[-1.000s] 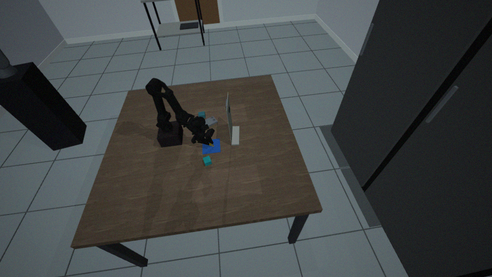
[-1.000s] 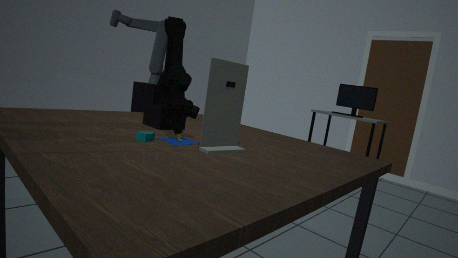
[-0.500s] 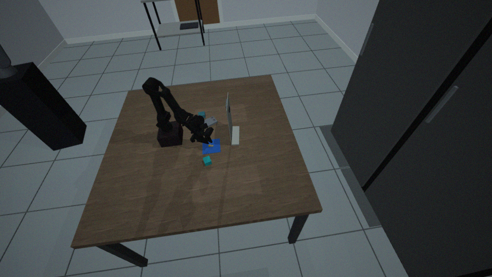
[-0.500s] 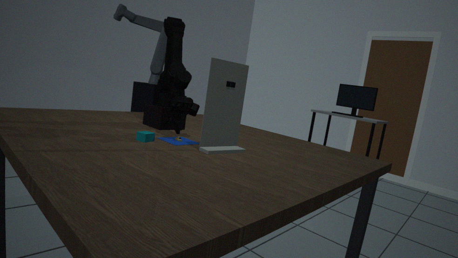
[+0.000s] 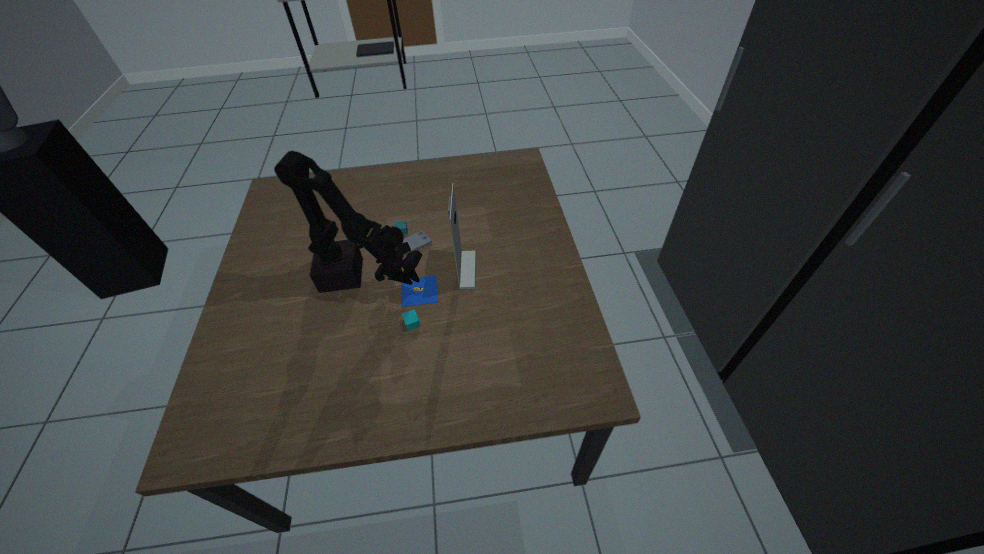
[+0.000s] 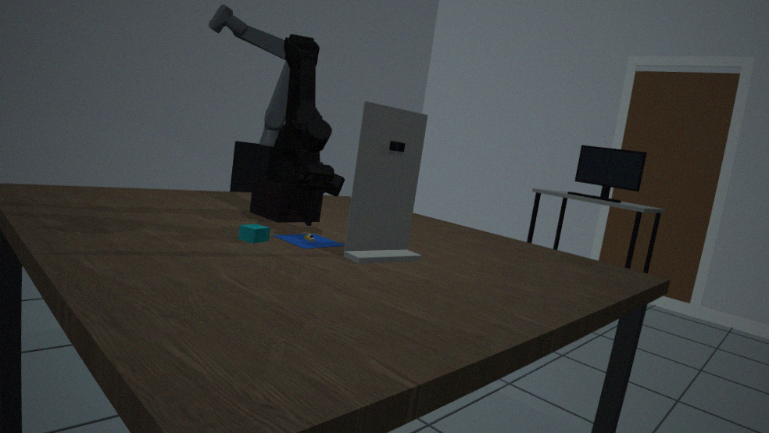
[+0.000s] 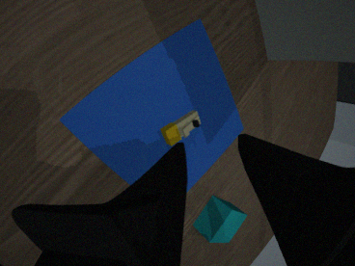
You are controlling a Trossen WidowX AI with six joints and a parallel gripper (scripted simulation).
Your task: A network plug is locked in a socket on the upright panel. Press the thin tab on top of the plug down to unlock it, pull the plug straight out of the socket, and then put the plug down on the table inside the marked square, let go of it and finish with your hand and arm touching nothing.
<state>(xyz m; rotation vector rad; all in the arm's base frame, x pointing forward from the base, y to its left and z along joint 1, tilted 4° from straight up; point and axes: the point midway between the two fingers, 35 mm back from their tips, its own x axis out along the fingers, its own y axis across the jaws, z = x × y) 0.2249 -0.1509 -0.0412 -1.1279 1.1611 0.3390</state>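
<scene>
Right now the yellow network plug is 3 cm below my gripper tip and 1 cm ahead of it. Also, from my gripper tip: grey upright panel 17 cm ahead, 10 cm above, 4 cm to the left; blue marked square 4 cm below, 1 cm ahead; teal cube 12 cm to the right, 4 cm behind, 3 cm below.
</scene>
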